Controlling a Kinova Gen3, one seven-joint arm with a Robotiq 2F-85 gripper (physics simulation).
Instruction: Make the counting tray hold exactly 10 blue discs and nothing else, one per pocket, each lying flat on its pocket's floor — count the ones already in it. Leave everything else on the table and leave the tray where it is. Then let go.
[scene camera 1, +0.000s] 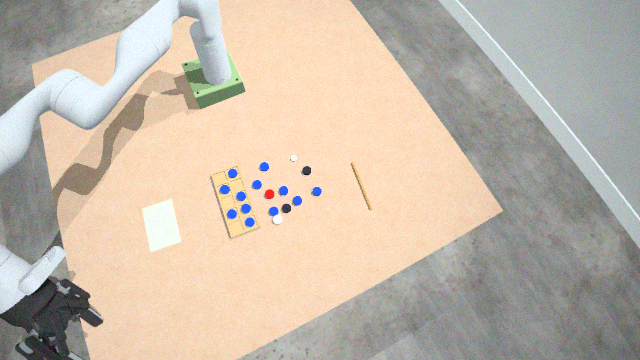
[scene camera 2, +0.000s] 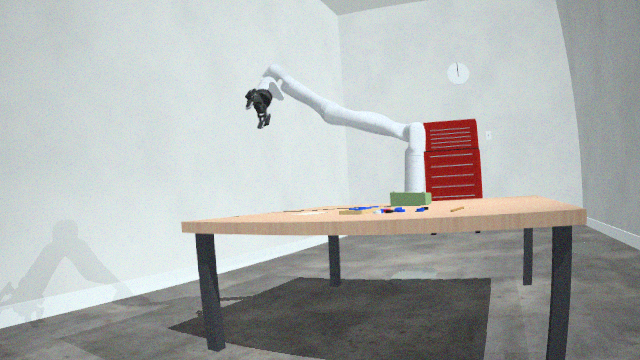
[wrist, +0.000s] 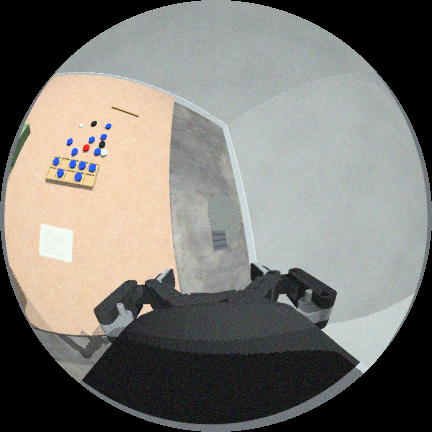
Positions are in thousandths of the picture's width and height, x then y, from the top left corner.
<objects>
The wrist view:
gripper: 492, 635
wooden counting tray: 203, 416
pale paper sheet: 128, 561, on the table
</objects>
